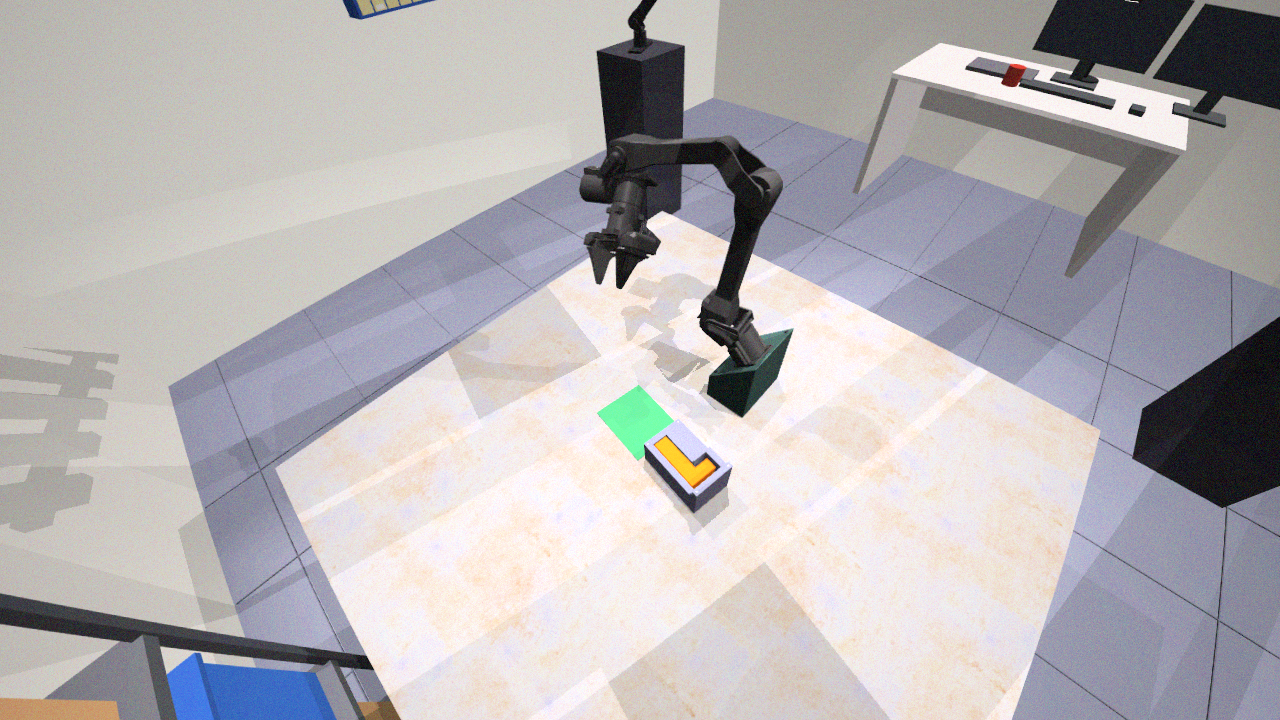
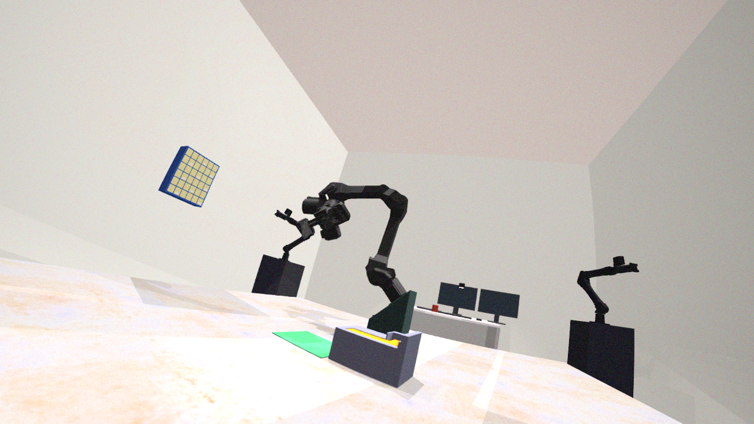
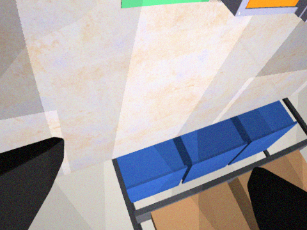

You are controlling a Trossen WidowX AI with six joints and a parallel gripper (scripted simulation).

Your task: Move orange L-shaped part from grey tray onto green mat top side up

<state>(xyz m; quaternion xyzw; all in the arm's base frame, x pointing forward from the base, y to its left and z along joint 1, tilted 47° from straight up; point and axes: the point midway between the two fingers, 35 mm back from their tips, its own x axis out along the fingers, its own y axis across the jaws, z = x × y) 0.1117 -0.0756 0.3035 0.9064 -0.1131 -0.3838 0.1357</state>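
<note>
The orange L-shaped part is 90 mm ahead of my gripper tip, 290 mm to the left of it and 220 mm below it. Round my gripper tip: green mat: 70 mm ahead, 130 mm to the left, 280 mm below.
</note>
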